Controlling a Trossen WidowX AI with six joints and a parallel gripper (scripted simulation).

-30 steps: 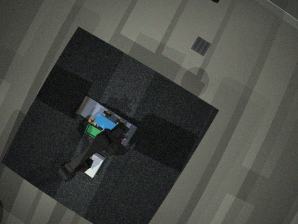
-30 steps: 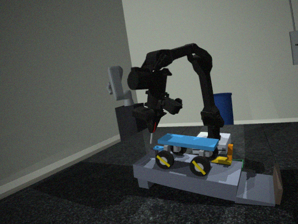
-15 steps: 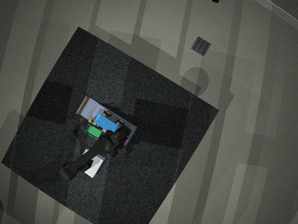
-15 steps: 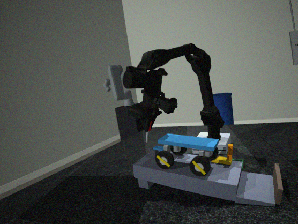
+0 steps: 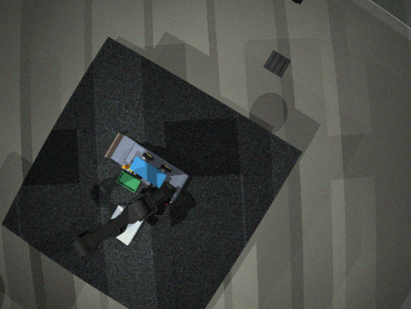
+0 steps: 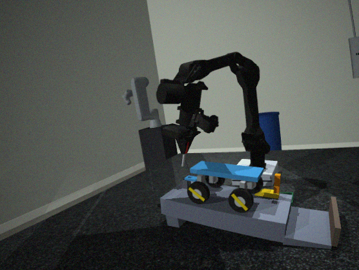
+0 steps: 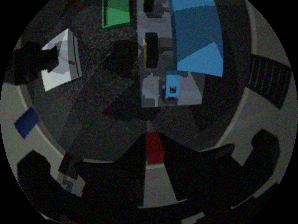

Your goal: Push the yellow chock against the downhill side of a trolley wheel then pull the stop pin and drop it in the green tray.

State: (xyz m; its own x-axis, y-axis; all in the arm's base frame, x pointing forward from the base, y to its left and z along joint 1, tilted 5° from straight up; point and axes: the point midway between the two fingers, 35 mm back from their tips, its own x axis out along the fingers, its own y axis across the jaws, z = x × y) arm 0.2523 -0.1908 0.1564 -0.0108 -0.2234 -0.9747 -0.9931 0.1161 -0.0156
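My gripper tip is 4 cm past the green tray, 26 cm to the right of it and 19 cm above it. Also, from my gripper tip: red-headed stop pin: right at my gripper tip; blue trolley: 8 cm ahead, 15 cm to the left, 7 cm below; grey ramp: 8 cm ahead, 14 cm to the left, 14 cm below.
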